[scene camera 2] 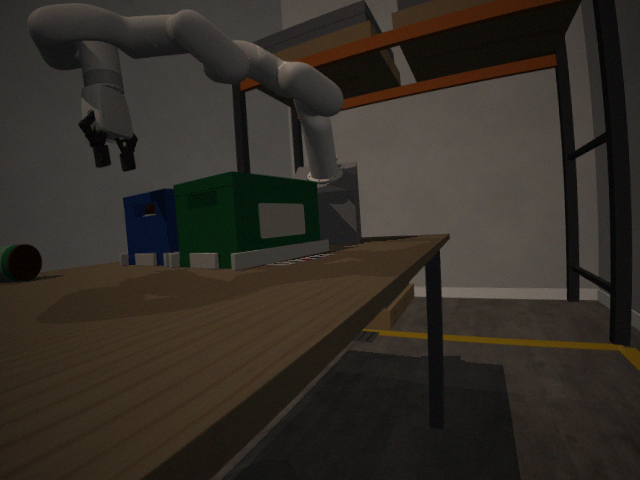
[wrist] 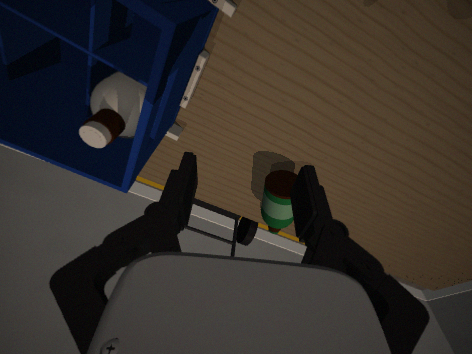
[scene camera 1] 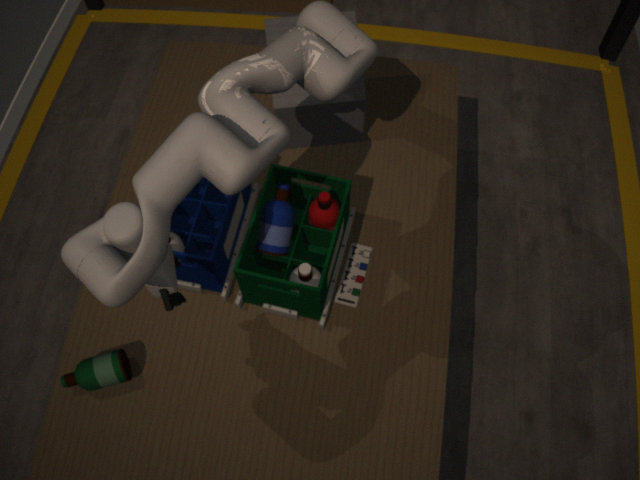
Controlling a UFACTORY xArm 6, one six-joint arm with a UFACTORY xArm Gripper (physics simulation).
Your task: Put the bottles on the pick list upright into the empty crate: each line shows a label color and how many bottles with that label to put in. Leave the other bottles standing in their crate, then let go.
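Places are measured from the arm's base along level axes (x ahead, y left, z up), in millimetres.
Pixels of known places: gripper, fingertip midpoint: [scene camera 2: 117,168] [wrist: 246,173] [scene camera 1: 176,284]; arm's base at its link origin: [scene camera 2: 325,175].
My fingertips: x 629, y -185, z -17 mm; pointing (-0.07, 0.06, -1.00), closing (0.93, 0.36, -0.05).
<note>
For each thing: its top centre in the pictures, then the offset to it from my fingertips. "spot": a spot on its surface instead. Level surfaces: height alone.
- green-label bottle at its top centre: [wrist: 279,223] [scene camera 1: 88,368] dx +173, dy -196, dz -146 mm
- blue crate at its top centre: [scene camera 1: 189,198] [scene camera 2: 188,195] dx -221, dy -38, dz -45 mm
- white-topped bottle at its top centre: [wrist: 92,137] [scene camera 1: 160,233] [scene camera 2: 150,200] dx -134, dy -85, dz -57 mm
- green crate at a spot on its surface: [scene camera 2: 206,232] spot: dx -56, dy +197, dz -150 mm
- upright red bottle at its top centre: [scene camera 1: 324,196] dx -278, dy +255, dz -57 mm
- upright white-capped bottle at its top centre: [scene camera 1: 304,268] dx -98, dy +242, dz -57 mm
- blue bottle at its top centre: [scene camera 1: 275,205] dx -226, dy +158, dz -34 mm
- pick list at its top centre: [scene camera 2: 303,258] [scene camera 1: 353,274] dx -173, dy +341, dz -218 mm
- wooden table at its surface level: dz -220 mm
A green-label bottle [scene camera 1: 104,369] [scene camera 2: 20,262] [wrist: 278,206] lies on its side on the table, front left in scene camera 1. The blue crate [scene camera 1: 206,277] [scene camera 2: 149,235] holds a white-topped bottle [scene camera 1: 176,242] [wrist: 119,100], upright in a corner compartment. The arm hides part of this crate. The green crate [scene camera 1: 258,291] [scene camera 2: 206,232] holds an upright red bottle [scene camera 1: 324,212], an upright white-capped bottle [scene camera 1: 305,273], and a blue bottle [scene camera 1: 277,222] showing its whole side, tilted or lying. My gripper [scene camera 1: 172,299] [scene camera 2: 114,160] [wrist: 246,173] is open and empty, high above the table near the blue crate's front end.
The pick list [scene camera 1: 353,275] lies right of the green crate, with white, blue, red and green swatches; its counts are too small to read. Pale rails [scene camera 1: 280,309] [scene camera 2: 279,254] edge the crates on the wooden table [scene camera 1: 392,428] [scene camera 2: 129,361]. An orange-beamed rack [scene camera 2: 449,25] stands behind.
</note>
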